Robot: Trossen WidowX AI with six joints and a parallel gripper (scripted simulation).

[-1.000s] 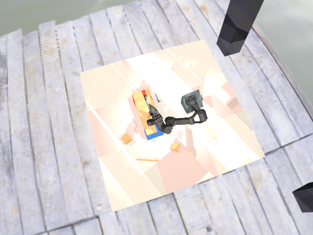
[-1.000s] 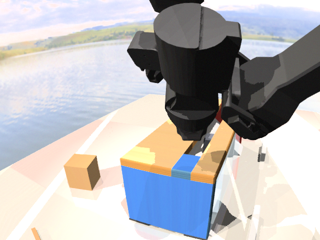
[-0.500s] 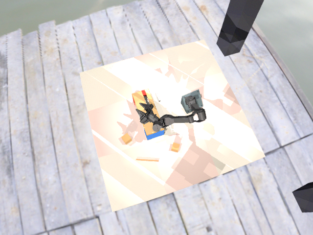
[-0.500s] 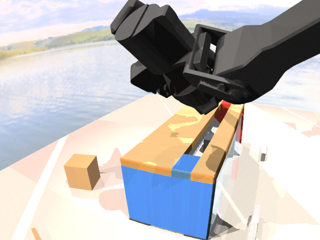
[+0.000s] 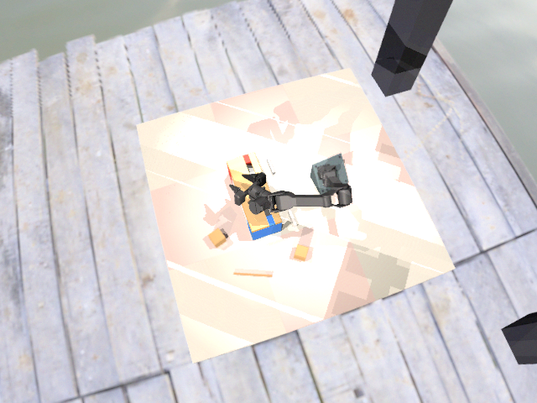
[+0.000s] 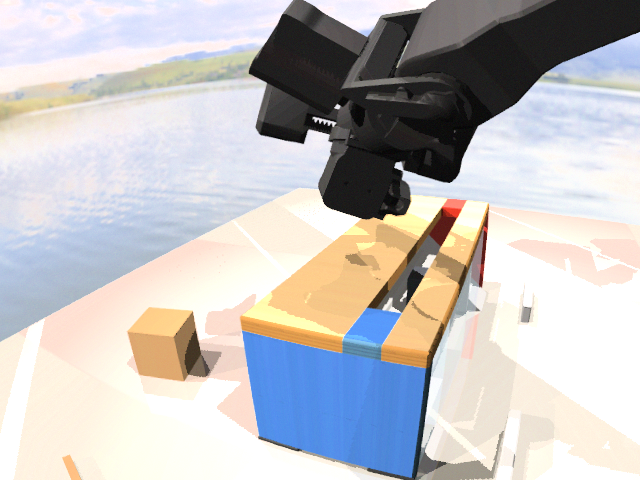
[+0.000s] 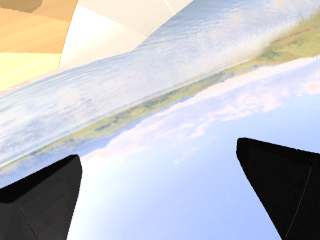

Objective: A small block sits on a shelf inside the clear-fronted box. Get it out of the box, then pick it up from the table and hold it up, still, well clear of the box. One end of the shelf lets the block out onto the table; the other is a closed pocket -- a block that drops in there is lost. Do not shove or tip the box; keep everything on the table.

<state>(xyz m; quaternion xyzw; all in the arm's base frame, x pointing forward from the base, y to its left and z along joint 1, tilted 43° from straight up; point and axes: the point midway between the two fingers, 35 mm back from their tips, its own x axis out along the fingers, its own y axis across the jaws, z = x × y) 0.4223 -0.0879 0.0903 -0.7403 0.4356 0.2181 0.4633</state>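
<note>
My gripper tip is now 90 mm past the dark grey block, 30 mm to the right of it and 150 mm above it. The rest, counted from my gripper tip: box 110 mm behind, 20 mm to the left, 180 mm below; then thin wooden stick 60 mm ahead, 370 mm to the left, 230 mm below.
</note>
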